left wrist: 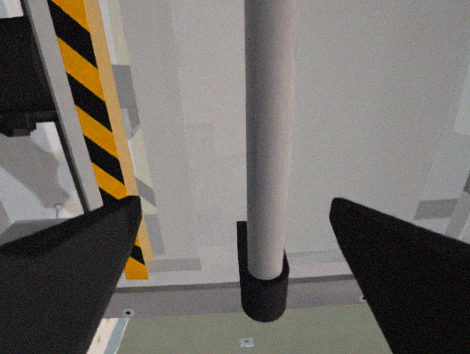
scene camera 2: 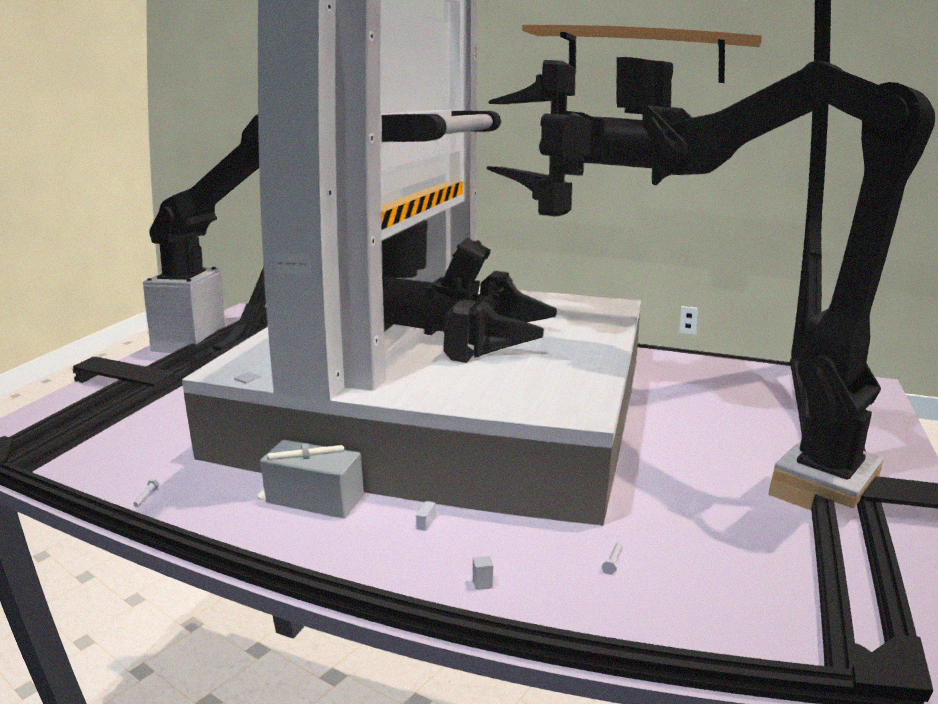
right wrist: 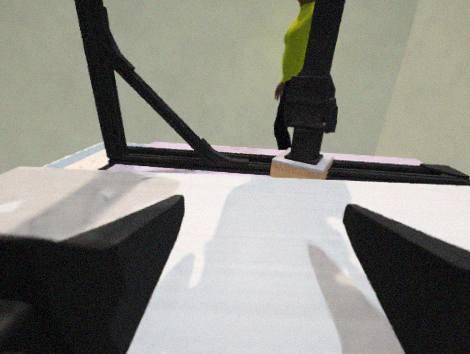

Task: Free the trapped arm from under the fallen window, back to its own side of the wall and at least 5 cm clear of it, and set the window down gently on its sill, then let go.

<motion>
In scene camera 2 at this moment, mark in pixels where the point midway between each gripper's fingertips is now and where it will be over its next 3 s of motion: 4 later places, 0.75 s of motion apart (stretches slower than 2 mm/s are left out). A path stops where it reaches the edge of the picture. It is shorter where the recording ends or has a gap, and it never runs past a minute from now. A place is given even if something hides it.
My left gripper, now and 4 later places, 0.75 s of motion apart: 488, 134; 482, 132; 467, 128; 459, 129; 449, 127
My right gripper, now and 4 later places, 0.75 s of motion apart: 550, 322; 525, 319; 526, 314; 527, 303; 523, 323
</motion>
